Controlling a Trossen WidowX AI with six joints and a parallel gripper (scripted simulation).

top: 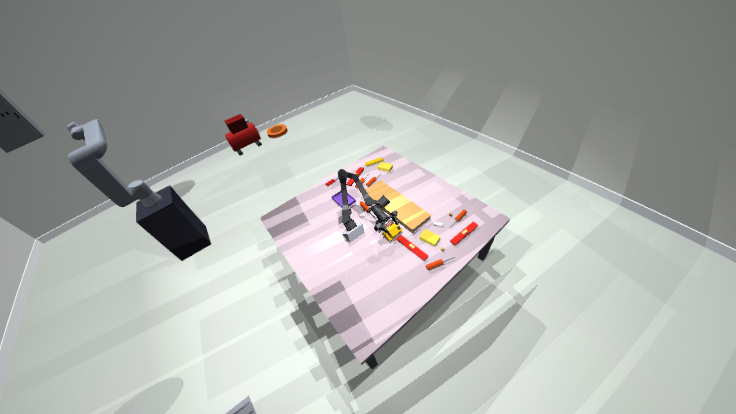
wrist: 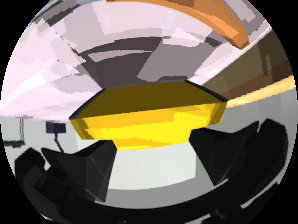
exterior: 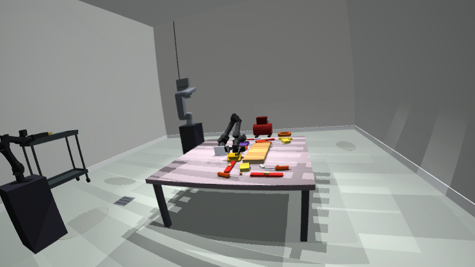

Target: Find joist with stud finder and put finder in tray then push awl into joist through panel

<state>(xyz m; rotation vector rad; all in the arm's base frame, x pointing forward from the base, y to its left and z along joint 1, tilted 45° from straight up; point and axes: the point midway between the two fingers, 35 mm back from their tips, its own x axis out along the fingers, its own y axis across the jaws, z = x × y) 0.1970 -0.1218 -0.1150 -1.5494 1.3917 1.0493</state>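
Right now the yellow stud finder is 1 cm ahead of my gripper tip and 1 cm below it. Round my gripper tip: orange-handled awl (2 cm behind, 10 cm to the left, 5 cm below); then purple tray (7 cm behind, 52 cm to the left, 5 cm below).
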